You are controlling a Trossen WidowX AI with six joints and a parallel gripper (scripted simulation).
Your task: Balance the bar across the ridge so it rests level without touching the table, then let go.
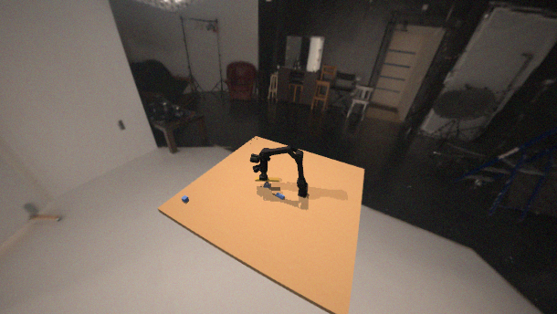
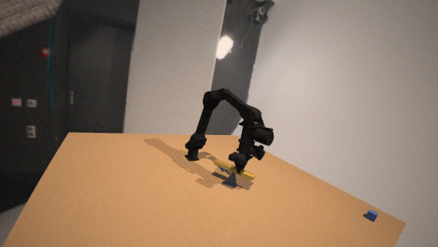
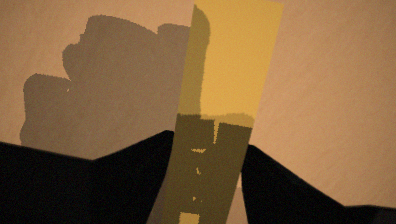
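The yellow bar is 30 mm behind my gripper tip and 10 mm to the right of it. Round my gripper tip: blue cube: 420 mm to the left, 420 mm ahead, 60 mm below.
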